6 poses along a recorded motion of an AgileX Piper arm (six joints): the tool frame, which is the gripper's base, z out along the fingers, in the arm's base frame.
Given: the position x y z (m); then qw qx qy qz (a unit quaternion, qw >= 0).
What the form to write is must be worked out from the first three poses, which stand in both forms.
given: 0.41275, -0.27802, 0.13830, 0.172, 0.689, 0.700, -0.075
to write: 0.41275, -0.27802, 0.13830, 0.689, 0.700, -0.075, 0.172
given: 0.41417, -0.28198, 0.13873, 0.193, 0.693, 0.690, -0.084
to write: 0.41417, -0.28198, 0.13873, 0.693, 0.690, -0.084, 0.193
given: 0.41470, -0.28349, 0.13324, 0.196, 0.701, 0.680, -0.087
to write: 0.41470, -0.28349, 0.13324, 0.701, 0.680, -0.087, 0.196
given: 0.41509, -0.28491, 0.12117, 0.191, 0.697, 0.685, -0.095
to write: 0.41509, -0.28491, 0.12117, 0.697, 0.685, -0.095, 0.191
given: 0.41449, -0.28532, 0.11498, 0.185, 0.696, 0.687, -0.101
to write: 0.41449, -0.28532, 0.11498, 0.696, 0.687, -0.101, 0.185
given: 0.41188, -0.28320, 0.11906, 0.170, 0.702, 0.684, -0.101
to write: 0.41188, -0.28320, 0.11906, 0.702, 0.684, -0.101, 0.170
